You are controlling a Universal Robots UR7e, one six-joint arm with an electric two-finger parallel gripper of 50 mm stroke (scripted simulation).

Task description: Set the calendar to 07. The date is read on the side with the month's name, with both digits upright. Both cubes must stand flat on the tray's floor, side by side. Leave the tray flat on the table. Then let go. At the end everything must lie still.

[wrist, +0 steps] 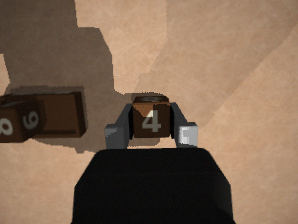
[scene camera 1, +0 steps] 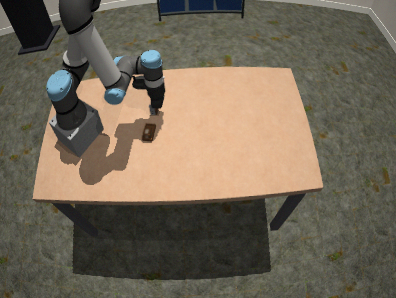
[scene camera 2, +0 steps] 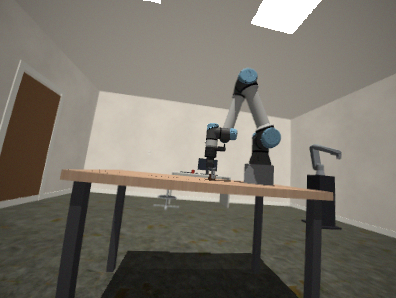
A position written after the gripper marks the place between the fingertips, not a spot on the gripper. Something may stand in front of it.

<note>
In view: the gripper (wrist: 151, 113) and a brown cube (wrist: 151, 114).
</note>
